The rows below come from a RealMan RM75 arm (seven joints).
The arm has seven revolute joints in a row. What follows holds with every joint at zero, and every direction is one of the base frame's. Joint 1 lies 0.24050 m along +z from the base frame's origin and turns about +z. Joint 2 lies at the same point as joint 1 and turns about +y. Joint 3 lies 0.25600 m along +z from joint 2 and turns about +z. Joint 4 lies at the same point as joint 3 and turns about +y. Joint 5 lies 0.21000 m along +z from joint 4 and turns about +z. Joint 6 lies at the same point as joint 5 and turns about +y. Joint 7 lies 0.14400 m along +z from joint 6 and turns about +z. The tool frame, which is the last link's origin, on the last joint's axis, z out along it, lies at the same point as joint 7; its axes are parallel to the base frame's.
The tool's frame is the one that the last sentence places.
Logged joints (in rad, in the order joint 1, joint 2, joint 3, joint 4, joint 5, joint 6, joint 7), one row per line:
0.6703 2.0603 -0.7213 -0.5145 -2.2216 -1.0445 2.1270
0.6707 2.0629 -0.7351 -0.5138 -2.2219 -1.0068 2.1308
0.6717 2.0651 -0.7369 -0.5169 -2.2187 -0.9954 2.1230
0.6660 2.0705 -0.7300 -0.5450 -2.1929 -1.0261 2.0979
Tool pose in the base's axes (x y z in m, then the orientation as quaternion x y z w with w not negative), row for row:
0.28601 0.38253 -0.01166 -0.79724 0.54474 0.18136 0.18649
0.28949 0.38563 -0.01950 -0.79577 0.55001 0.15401 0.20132
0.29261 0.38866 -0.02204 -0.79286 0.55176 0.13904 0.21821
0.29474 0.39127 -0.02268 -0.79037 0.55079 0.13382 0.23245
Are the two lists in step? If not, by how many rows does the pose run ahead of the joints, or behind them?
The pose runs 2 rows behind the joints: the pose in row i belongs to the joints in row i - 2.
